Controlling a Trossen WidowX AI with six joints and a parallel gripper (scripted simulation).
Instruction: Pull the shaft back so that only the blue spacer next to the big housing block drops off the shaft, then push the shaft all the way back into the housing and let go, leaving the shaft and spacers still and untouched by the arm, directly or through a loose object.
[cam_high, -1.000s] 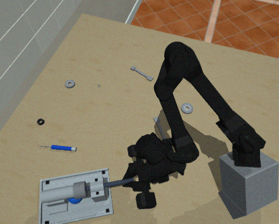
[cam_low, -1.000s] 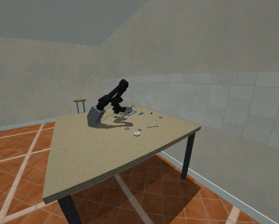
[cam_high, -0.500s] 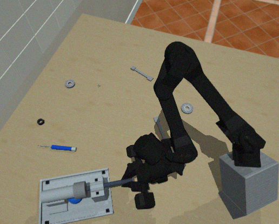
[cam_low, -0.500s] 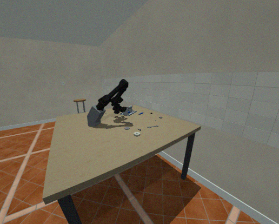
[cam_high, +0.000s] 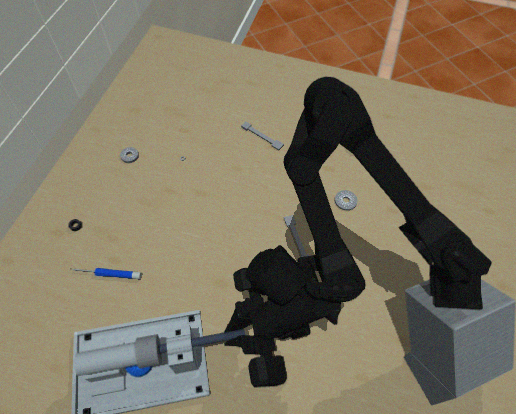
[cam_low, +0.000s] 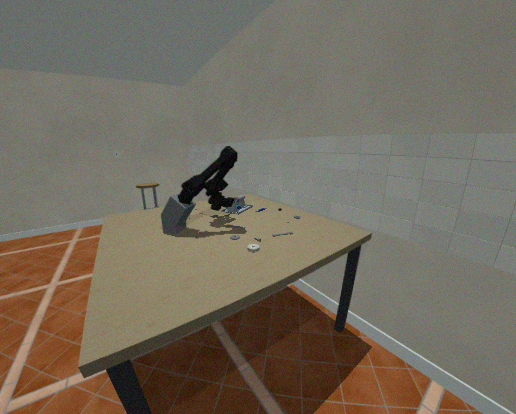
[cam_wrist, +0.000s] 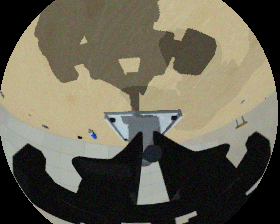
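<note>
The dark shaft is 70 mm ahead of my hand and 30 mm to the left of it. Round my hand: grey spacer 130 mm ahead, 50 mm to the left; then blue spacer 170 mm ahead, 70 mm to the left, 70 mm below.
</note>
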